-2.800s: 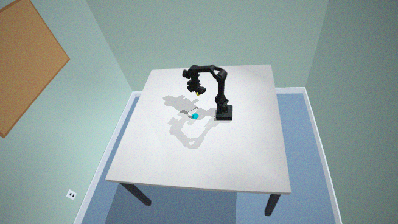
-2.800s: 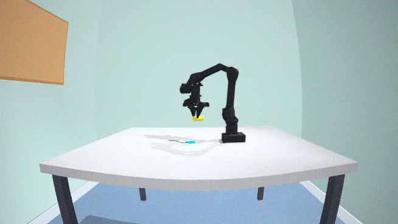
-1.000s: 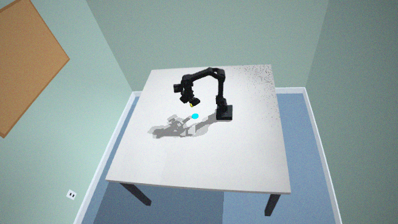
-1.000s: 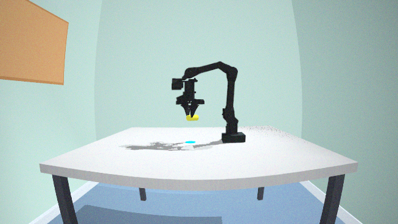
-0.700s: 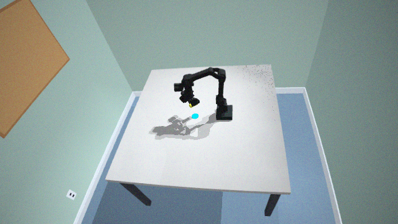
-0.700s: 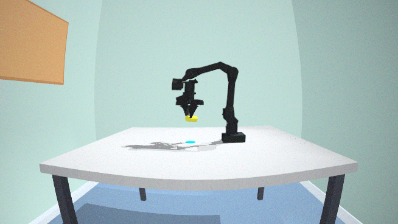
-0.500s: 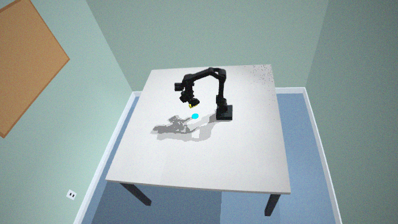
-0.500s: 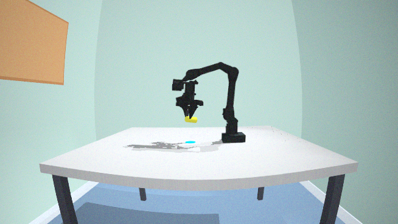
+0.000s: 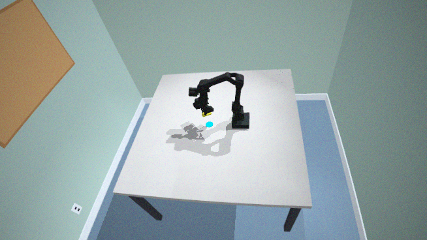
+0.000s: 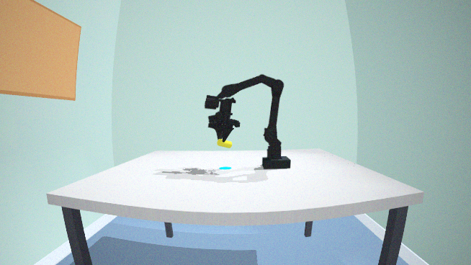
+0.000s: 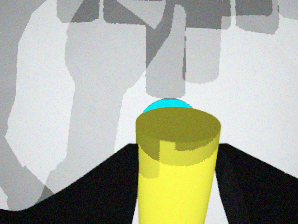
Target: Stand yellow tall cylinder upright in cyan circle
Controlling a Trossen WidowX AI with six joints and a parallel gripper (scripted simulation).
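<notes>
Right now the cyan circle is 20 mm behind my gripper tip, 10 mm to the right of it and 130 mm below it. Also, from my gripper tip: yellow cylinder: 20 mm behind, 10 mm to the right, 10 mm below.
</notes>
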